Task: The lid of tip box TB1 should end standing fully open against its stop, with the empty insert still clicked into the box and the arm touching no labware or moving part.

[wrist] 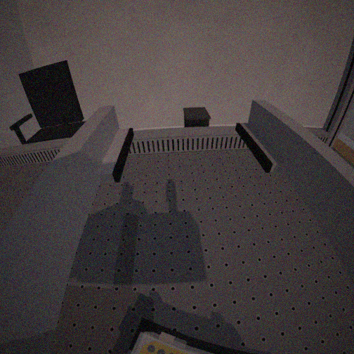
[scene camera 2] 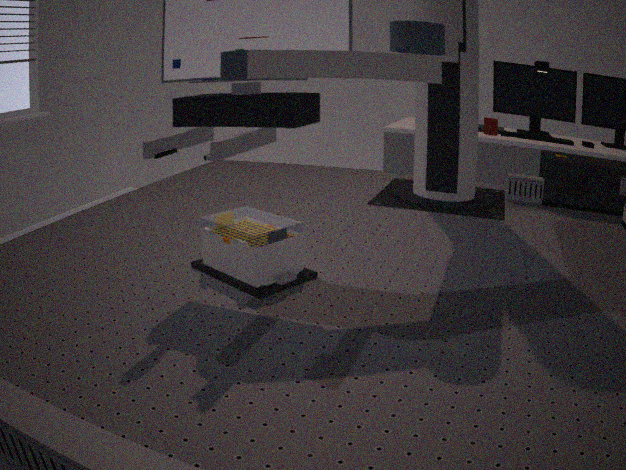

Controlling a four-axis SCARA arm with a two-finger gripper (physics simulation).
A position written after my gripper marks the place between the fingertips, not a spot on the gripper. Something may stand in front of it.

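Observation:
What I see here is my gripper [scene camera 2: 177, 150], and the wrist view gives me the gripper [wrist: 184, 115] too.

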